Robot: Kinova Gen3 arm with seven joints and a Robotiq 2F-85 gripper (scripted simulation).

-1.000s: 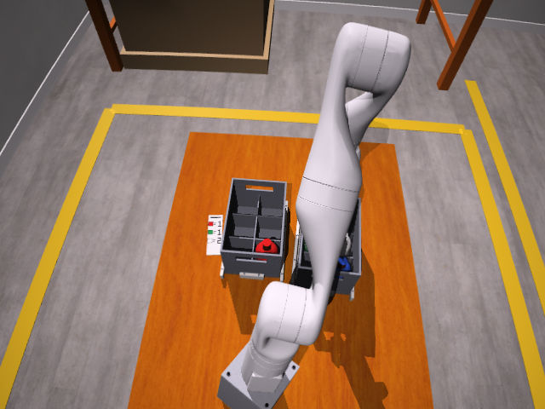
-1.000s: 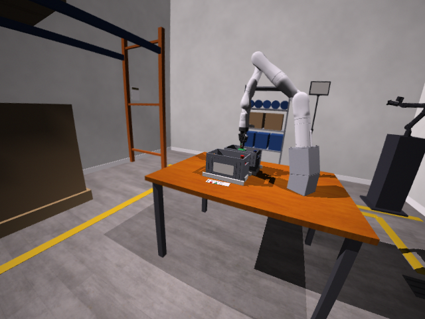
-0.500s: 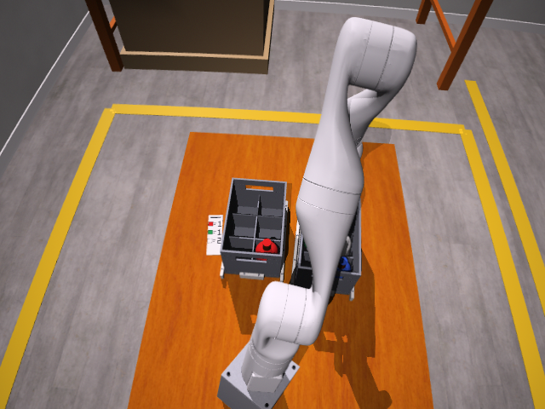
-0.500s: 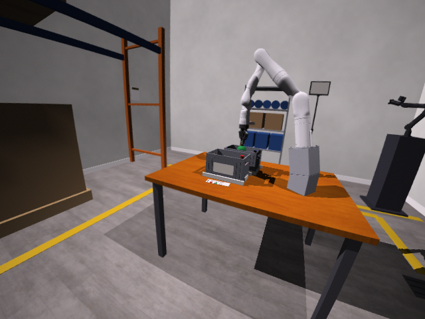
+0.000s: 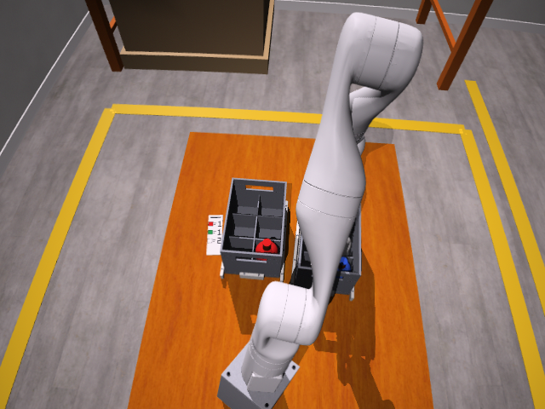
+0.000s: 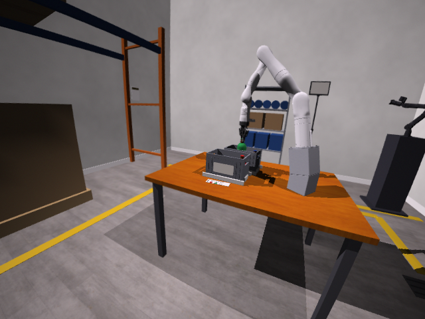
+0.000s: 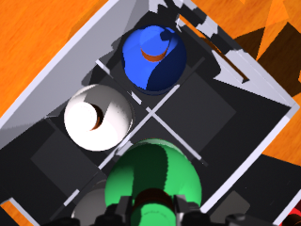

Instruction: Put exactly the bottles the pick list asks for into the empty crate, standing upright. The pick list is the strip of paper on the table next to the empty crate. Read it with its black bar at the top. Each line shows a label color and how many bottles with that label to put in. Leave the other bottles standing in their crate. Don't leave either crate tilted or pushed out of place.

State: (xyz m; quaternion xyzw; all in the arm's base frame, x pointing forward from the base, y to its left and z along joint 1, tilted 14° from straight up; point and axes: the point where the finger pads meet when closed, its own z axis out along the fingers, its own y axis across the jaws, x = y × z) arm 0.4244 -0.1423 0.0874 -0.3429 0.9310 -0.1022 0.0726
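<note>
My gripper is now 70 mm above the green bottle. From my hand the other things lie so: pick list (340 mm to the left, 260 mm below, 60 mm ahead); blue bottle (170 mm below, 100 mm behind, 80 mm to the right); red bottle (170 mm below, 150 mm to the left, 50 mm behind).
</note>
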